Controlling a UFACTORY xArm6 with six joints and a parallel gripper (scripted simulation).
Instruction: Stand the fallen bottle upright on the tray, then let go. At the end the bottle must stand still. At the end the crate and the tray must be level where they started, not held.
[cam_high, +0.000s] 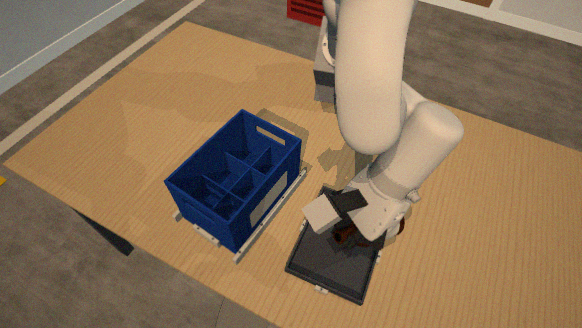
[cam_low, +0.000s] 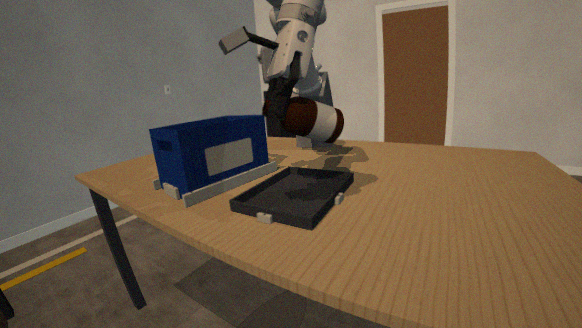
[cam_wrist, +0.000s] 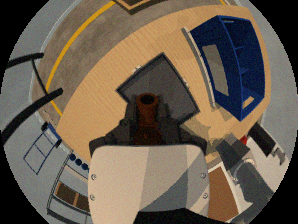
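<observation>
My gripper is now 50 mm past the brown bottle, 20 mm to the right of it and 20 mm above it. Also, from my hand: tray 70 mm behind, 30 mm to the right, 190 mm below; then blue crate 10 mm ahead, 300 mm to the right, 120 mm below.
</observation>
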